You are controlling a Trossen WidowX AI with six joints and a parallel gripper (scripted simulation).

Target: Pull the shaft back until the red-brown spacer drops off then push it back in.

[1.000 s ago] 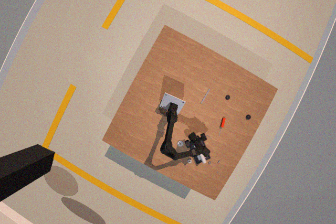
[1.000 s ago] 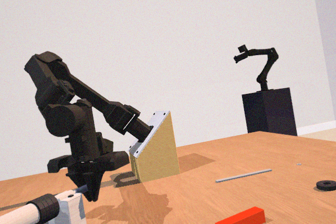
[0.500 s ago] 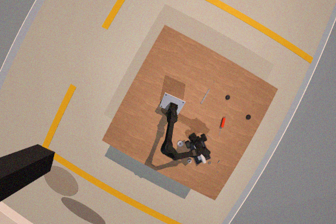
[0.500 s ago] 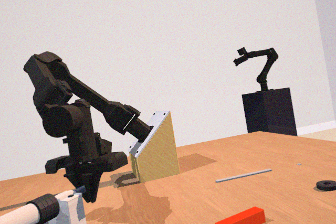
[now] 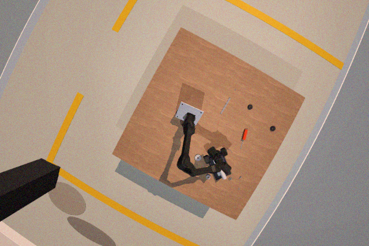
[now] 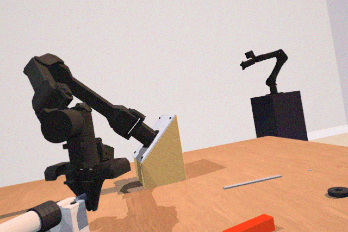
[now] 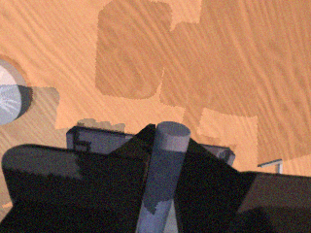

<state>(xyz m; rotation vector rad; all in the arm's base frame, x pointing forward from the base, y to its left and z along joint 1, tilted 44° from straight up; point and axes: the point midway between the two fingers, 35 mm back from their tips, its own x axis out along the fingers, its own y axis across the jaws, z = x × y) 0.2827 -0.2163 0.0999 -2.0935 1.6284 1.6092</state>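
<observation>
My gripper tip is 5 cm short of the blue-grey shaft, 6 cm to the left of it and 3 cm below it. Also, from my gripper tip: black collar 9 cm ahead, 9 cm to the right, 3 cm above; then orange-red ring 10 cm ahead, 11 cm to the right, 3 cm below; then black spacer 8 cm ahead, 9 cm to the right, 3 cm above.
</observation>
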